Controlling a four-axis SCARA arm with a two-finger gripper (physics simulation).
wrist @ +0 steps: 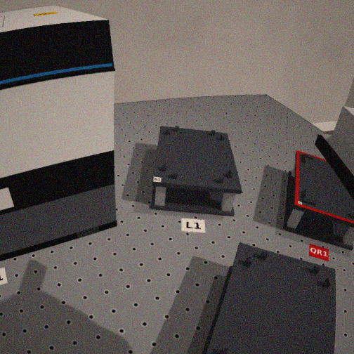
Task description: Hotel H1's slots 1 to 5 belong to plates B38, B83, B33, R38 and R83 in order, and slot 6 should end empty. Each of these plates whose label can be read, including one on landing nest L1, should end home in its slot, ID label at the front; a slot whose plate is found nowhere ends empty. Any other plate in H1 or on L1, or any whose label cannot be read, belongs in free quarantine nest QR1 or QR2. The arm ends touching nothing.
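Observation:
Landing nest L1 point(195, 157) stands in the middle of the wrist view, a dark raised platform with small corner pegs and a small corner tag; no plate lies on it. Quarantine nest QR1 point(320, 187) is at the right, with a red rim and a red label. The visible part of its top is bare, and the rest is hidden or cut off. Part of my gripper, a dark bar with a grey body, shows at the right edge, in front of QR1. The gripper is open and holds nothing; its fingertips are not both visible. Hotel H1, QR2 and the plates do not show.
A large white and black instrument point(55, 120) with a blue stripe stands at the left. Another dark nest point(285, 310) with corner pegs is at the bottom right, cut off by the frame, its label not visible. All stand on a grey perforated deck point(150, 270). A wall rises behind.

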